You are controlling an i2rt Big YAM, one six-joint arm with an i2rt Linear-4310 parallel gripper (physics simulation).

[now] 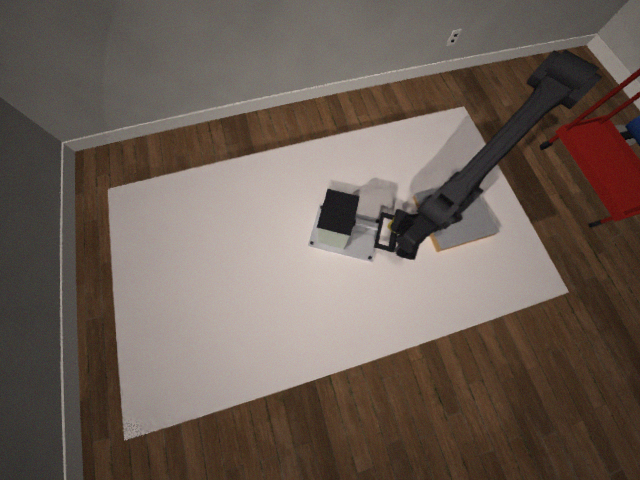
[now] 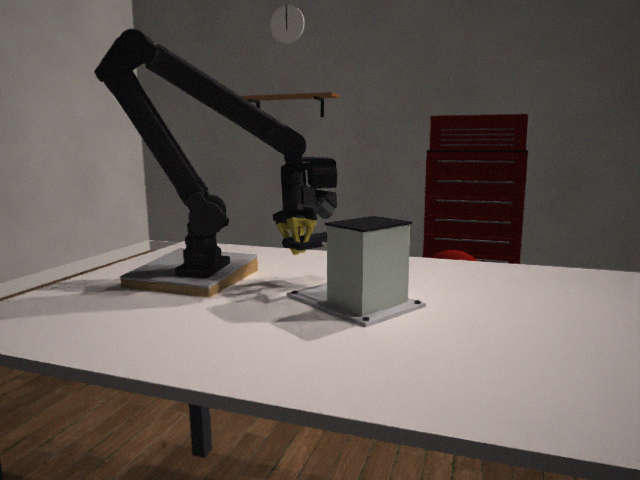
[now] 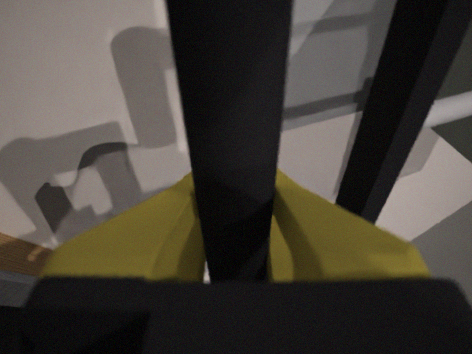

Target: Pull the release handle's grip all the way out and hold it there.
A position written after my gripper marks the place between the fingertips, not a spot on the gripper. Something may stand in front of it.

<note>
In view: my gripper [image 2: 298, 253] and a grey bolted plate [image 2: 316, 296].
My gripper shows as well in image 3 [image 3: 235, 176]. The grey bolted plate is seen too in image 3 [image 3: 332, 61].
</note>
